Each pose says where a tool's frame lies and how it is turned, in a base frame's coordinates. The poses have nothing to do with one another.
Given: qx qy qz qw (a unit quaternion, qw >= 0); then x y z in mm.
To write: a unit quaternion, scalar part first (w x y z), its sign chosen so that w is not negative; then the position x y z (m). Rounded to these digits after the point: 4 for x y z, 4 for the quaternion.
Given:
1: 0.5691, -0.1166, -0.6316, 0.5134, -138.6, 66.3, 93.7
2: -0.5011, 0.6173, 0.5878, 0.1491, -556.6, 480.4, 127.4
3: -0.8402, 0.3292, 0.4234, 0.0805, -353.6, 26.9, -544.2
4: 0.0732, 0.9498, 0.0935, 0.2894, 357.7, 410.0, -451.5
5: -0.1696, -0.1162, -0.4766, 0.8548, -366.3, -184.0, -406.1
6: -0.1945, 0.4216, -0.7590, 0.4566, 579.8, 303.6, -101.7
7: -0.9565, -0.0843, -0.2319, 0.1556, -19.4, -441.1, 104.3
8: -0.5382, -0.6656, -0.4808, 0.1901, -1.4, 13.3, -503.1
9: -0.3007, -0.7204, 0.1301, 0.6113, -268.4, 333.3, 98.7
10: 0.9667, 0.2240, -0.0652, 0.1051, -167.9, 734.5, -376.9
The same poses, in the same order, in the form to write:
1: 0.5134, 0.5691, -0.1166, -0.6316, -0.1386, 0.0663, 0.0937
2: 0.1491, -0.5011, 0.6173, 0.5878, -0.5566, 0.4804, 0.1274
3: 0.0805, -0.8402, 0.3292, 0.4234, -0.3536, 0.0269, -0.5442
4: 0.2894, 0.0732, 0.9498, 0.0935, 0.3577, 0.4100, -0.4515
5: 0.8548, -0.1696, -0.1162, -0.4766, -0.3663, -0.1840, -0.4061
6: 0.4566, -0.1945, 0.4216, -0.7590, 0.5798, 0.3036, -0.1017
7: 0.1556, -0.9565, -0.0843, -0.2319, -0.0194, -0.4411, 0.1043
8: 0.1901, -0.5382, -0.6656, -0.4808, -0.0014, 0.0133, -0.5031
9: 0.6113, -0.3007, -0.7204, 0.1301, -0.2684, 0.3333, 0.0987
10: 0.1051, 0.9667, 0.2240, -0.0652, -0.1679, 0.7345, -0.3769
